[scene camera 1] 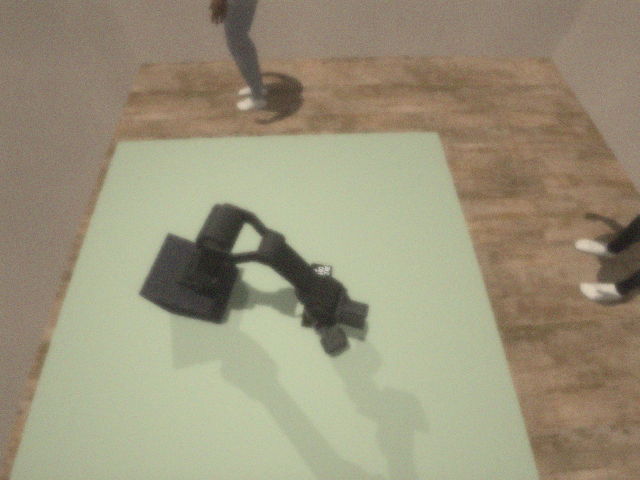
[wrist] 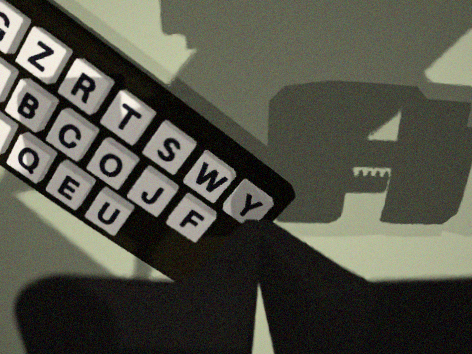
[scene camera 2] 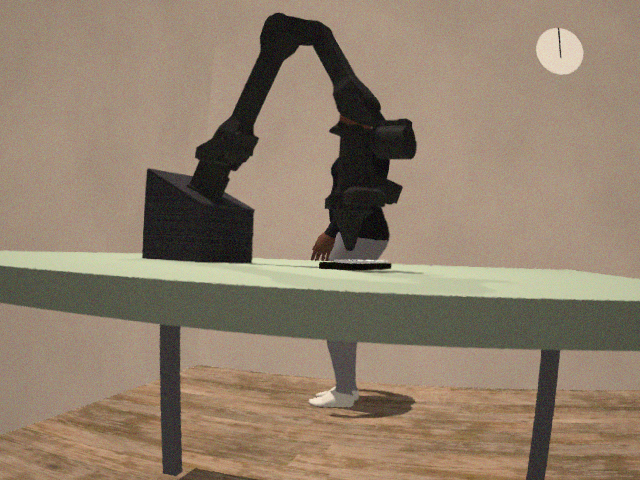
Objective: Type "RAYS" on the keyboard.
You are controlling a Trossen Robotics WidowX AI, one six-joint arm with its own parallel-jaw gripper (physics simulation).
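Pixels of known places: gripper, between the fingertips: [wrist: 256,232] [scene camera 2: 349,250]; arm's base, origin of its link: [scene camera 1: 192,277] [scene camera 2: 204,191].
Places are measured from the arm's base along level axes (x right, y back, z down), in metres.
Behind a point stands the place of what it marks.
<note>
The keyboard [scene camera 1: 321,269] @[x 0.009, y -0.348, z 0.126 m] [scene camera 2: 354,265] @[x 0.184, y -0.310, z 0.134 m] [wrist: 215,134] @[x 0.147, y -0.325, z 0.131 m] is a small black board with pale square keys, flat on the table and partly hidden by the arm in scene view 1. In the wrist view it runs diagonally, with the R key [wrist: 85,86] @[x 0.098, y -0.331, z 0.126 m], the S key [wrist: 169,149] @[x 0.132, y -0.316, z 0.126 m] and the shaded Y key [wrist: 248,202] @[x 0.165, y -0.304, z 0.126 m] in one row. Y is at the row's right end, past W. No A key shows there. My gripper [scene camera 2: 350,249] @[x 0.169, y -0.301, z 0.110 m] [wrist: 256,232] @[x 0.169, y -0.301, z 0.110 m] is shut and empty, pointing down a little above the keyboard. Its tips overlap the lower edge of Y in the wrist view.
The green table [scene camera 1: 392,206] @[x -0.168, y -0.650, z 0.142 m] [scene camera 2: 465,320] @[x 0.741, y -0.395, z 0.161 m] carries the arm's dark base [scene camera 1: 170,279] @[x 0.001, y 0.049, z -0.021 m] [scene camera 2: 196,232] @[x 0.096, y -0.013, z 0.086 m]. One person [scene camera 1: 240,46] [scene camera 2: 342,366] stands beyond the table. Another person's legs [scene camera 1: 622,240] show at the right in scene view 1. A round clock [scene camera 2: 550,51] hangs on the wall.
</note>
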